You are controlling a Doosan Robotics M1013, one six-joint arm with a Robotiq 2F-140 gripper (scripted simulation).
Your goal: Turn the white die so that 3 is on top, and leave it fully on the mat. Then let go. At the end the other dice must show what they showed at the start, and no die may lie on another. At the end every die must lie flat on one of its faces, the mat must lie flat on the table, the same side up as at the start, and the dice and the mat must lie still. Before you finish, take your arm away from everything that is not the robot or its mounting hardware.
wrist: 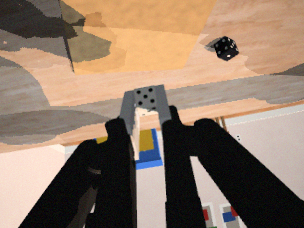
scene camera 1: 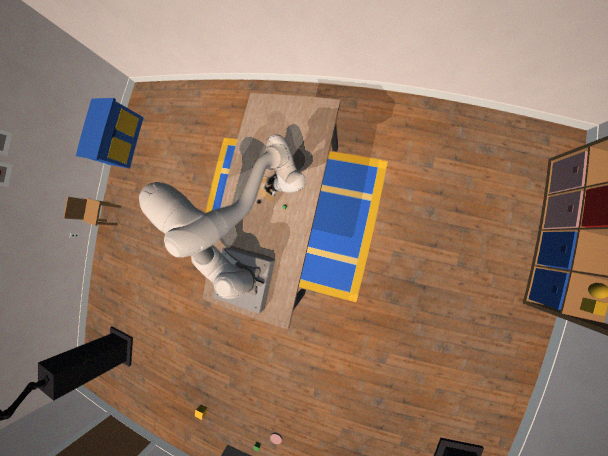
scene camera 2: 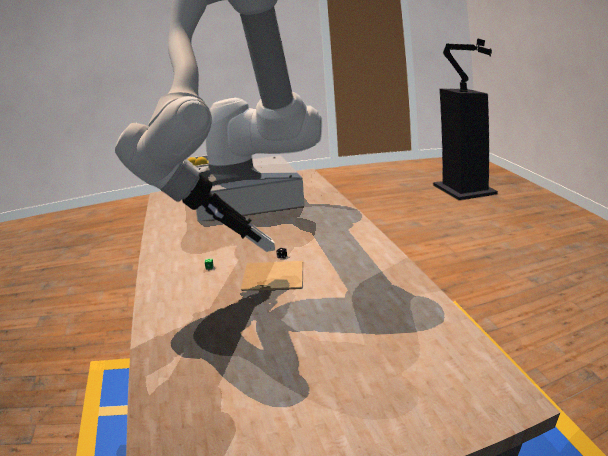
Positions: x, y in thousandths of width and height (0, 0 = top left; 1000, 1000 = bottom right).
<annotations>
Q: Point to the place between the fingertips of my gripper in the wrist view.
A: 485, 445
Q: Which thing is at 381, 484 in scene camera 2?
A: My gripper.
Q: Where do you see a tan mat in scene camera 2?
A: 443, 604
</annotations>
